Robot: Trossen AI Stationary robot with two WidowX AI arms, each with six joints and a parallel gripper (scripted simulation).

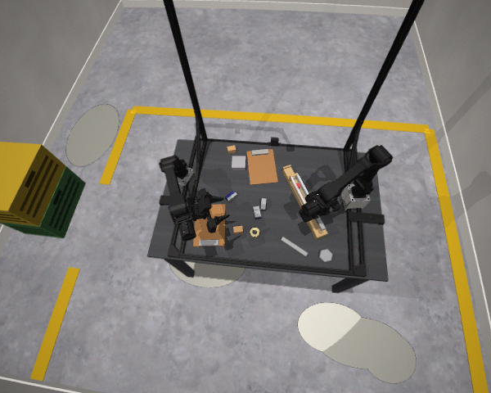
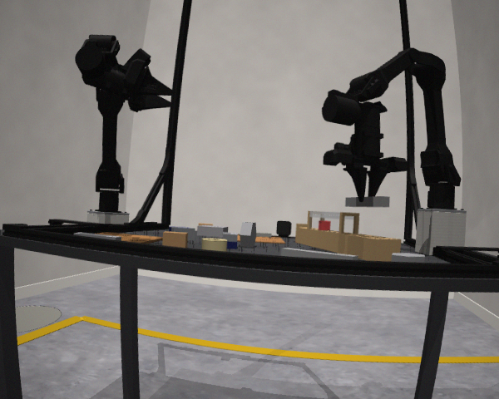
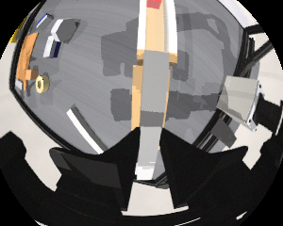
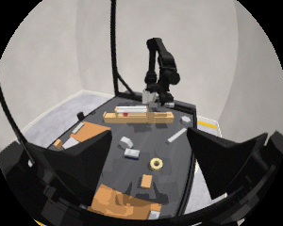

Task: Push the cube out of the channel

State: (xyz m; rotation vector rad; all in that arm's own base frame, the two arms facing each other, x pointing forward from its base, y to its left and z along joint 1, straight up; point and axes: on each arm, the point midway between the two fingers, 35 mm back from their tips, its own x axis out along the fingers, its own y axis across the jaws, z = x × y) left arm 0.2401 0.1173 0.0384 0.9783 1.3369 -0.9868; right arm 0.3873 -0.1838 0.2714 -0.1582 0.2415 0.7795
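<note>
My left hand is 150 mm past the wooden bridge, 90 mm above it and 80 mm to the left of it.
</note>
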